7 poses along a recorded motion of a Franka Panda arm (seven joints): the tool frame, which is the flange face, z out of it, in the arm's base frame.
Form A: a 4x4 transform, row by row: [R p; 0 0 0 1], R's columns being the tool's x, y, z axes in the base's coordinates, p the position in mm. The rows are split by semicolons.
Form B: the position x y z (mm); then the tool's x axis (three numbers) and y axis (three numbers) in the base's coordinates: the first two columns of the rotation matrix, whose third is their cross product. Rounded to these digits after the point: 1 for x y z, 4 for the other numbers.
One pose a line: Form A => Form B
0.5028 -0.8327 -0.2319 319.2; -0.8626 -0.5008 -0.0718 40.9; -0.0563 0.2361 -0.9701 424.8; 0 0 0 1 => 319.2 40.9 424.8 0.5028 -0.8626 -0.0563 -0.8327 -0.5008 0.2361
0.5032 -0.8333 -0.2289 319.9; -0.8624 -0.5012 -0.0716 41.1; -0.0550 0.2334 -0.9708 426.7; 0 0 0 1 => 319.9 41.1 426.7 0.5032 -0.8624 -0.0550 -0.8333 -0.5012 0.2334
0.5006 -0.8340 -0.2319 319.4; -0.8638 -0.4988 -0.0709 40.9; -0.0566 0.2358 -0.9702 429.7; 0 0 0 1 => 319.4 40.9 429.7 0.5006 -0.8638 -0.0566 -0.8340 -0.4988 0.2358
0.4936 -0.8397 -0.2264 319.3; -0.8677 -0.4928 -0.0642 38.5; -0.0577 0.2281 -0.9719 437.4; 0 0 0 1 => 319.3 38.5 437.4 0.4936 -0.8677 -0.0577 -0.8397 -0.4928 0.2281
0.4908 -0.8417 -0.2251 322.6; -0.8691 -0.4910 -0.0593 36.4; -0.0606 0.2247 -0.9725 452.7; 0 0 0 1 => 322.6 36.4 452.7 0.4908 -0.8691 -0.0606 -0.8417 -0.4910 0.2247
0.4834 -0.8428 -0.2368 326.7; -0.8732 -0.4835 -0.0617 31.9; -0.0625 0.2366 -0.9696 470.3; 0 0 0 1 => 326.7 31.9 470.3 0.4834 -0.8732 -0.0625 -0.8428 -0.4835 0.2366
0.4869 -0.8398 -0.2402 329.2; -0.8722 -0.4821 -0.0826 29.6; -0.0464 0.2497 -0.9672 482.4; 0 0 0 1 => 329.2 29.6 482.4 0.4869 -0.8722 -0.0464 -0.8398 -0.4821 0.2497
